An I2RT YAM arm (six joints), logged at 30 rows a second.
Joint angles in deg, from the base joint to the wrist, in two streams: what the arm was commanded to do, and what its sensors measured. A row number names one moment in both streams.
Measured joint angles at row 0:
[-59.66, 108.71, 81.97, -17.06, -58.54, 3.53]
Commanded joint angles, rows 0 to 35:
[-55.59, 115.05, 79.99, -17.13, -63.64, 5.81]
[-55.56, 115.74, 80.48, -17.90, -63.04, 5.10]
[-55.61, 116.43, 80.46, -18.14, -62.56, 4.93]
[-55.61, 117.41, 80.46, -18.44, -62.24, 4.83]
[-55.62, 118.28, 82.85, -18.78, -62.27, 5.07]
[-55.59, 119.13, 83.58, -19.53, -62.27, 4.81]
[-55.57, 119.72, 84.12, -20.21, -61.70, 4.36]
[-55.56, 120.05, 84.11, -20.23, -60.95, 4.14]
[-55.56, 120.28, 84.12, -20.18, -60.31, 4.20]
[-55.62, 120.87, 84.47, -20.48, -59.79, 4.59]
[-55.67, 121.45, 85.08, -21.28, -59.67, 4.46]
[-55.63, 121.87, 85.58, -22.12, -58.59, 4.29]
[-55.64, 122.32, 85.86, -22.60, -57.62, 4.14]
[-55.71, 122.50, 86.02, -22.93, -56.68, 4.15]
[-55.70, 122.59, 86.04, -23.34, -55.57, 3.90]
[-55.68, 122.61, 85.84, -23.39, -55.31, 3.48]
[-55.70, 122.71, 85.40, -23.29, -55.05, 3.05]
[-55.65, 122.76, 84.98, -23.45, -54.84, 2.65]
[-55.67, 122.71, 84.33, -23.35, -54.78, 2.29]
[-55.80, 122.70, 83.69, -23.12, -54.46, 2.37]
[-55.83, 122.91, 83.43, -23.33, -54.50, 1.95]
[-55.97, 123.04, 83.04, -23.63, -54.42, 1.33]
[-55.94, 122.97, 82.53, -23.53, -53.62, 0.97]
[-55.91, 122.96, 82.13, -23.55, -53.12, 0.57]
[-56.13, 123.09, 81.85, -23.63, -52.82, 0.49]
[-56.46, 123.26, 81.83, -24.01, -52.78, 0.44]
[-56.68, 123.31, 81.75, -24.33, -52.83, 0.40]
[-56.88, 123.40, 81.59, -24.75, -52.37, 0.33]
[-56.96, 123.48, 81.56, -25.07, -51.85, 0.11]
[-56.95, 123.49, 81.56, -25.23, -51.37, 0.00]
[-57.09, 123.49, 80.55, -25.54, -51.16, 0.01]
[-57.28, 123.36, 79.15, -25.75, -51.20, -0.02]
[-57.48, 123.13, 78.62, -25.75, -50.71, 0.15]
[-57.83, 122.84, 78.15, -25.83, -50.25, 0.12]
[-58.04, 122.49, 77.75, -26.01, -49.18, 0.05]
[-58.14, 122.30, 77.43, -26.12, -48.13, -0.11]
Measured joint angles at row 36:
[-61.14, 117.84, 82.52, -21.06, -63.86, 6.17]
